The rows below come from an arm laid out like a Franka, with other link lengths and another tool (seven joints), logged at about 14 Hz.
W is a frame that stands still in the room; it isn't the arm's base.
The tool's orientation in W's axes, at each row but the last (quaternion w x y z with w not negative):
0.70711, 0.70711, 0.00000, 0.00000
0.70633, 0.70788, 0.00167, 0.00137
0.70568, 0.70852, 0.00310, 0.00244
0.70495, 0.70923, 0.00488, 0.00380
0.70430, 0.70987, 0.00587, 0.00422
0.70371, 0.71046, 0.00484, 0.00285
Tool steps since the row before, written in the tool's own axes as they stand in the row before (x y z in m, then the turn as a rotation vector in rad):
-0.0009, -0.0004, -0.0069, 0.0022, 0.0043, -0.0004
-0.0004, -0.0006, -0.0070, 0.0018, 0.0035, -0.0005
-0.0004, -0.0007, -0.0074, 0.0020, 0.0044, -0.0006
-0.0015, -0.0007, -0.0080, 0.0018, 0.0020, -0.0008
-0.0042, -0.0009, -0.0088, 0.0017, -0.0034, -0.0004
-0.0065, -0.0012, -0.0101, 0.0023, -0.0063, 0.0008
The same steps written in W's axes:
-0.0009, 0.0069, -0.0004, 0.0022, 0.0004, 0.0043
-0.0004, 0.0070, -0.0006, 0.0018, 0.0005, 0.0035
-0.0005, 0.0074, -0.0007, 0.0020, 0.0006, 0.0044
-0.0016, 0.0080, -0.0006, 0.0018, 0.0008, 0.0020
-0.0043, 0.0087, -0.0008, 0.0017, 0.0005, -0.0034
-0.0066, 0.0100, -0.0011, 0.0023, -0.0007, -0.0063

